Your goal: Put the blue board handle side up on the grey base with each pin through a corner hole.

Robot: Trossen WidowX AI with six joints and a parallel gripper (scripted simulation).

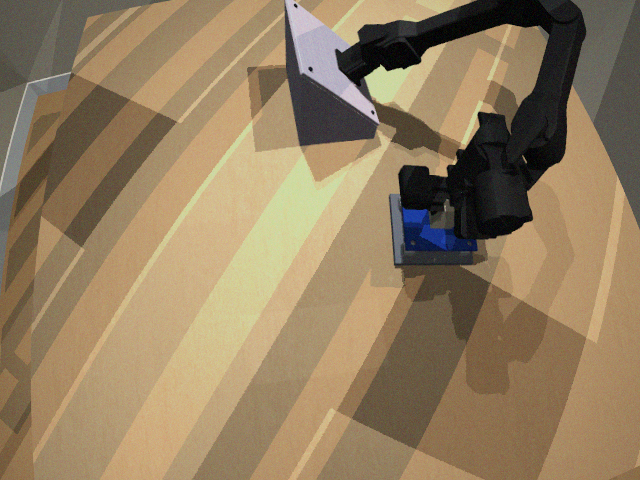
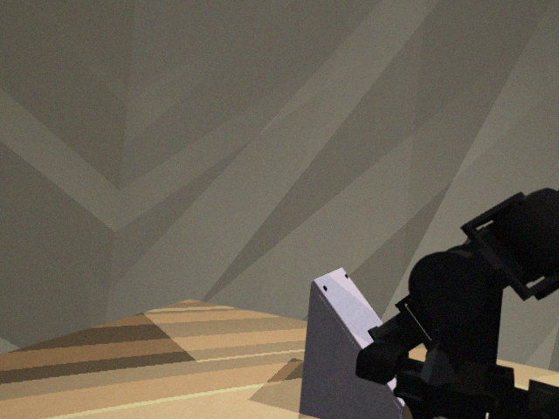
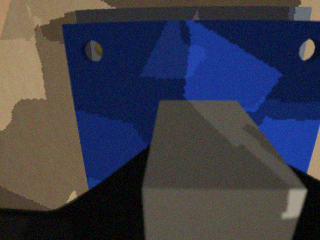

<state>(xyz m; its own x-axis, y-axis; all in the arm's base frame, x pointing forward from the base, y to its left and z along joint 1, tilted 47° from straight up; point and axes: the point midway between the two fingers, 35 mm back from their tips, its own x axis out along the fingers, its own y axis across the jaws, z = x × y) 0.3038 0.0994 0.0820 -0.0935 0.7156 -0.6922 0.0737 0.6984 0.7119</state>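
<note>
Right now my gripper tip is 70 mm above the grey base. From my gripper tip the other things lie so: flat blue board (right at my gripper tip).
</note>
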